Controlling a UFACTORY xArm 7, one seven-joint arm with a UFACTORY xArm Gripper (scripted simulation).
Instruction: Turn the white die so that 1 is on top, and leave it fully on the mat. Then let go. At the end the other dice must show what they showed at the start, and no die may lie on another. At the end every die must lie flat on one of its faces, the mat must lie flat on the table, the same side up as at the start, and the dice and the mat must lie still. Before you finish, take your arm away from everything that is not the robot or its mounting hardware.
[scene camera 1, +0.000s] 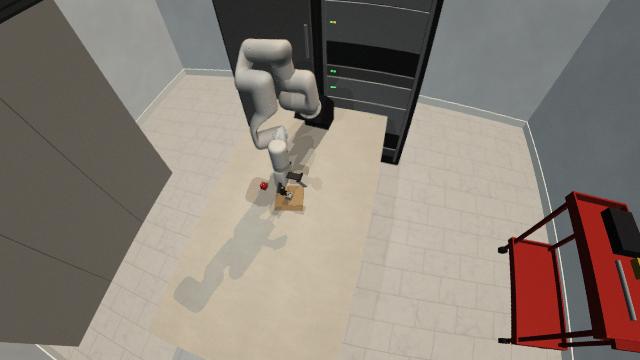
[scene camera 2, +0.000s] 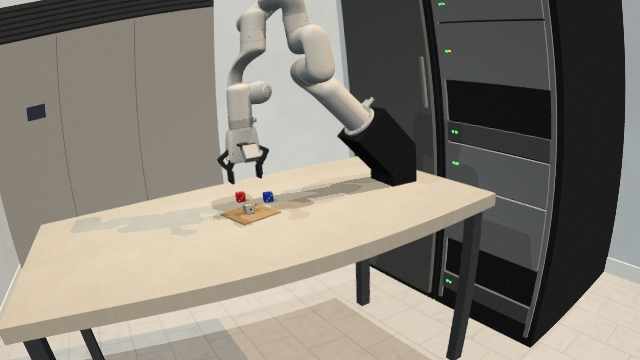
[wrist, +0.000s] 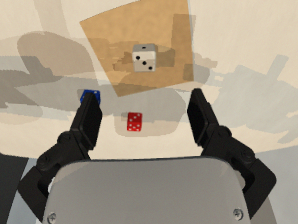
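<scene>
My gripper (scene camera 2: 245, 180), visible in wrist view too (wrist: 143, 101).
</scene>
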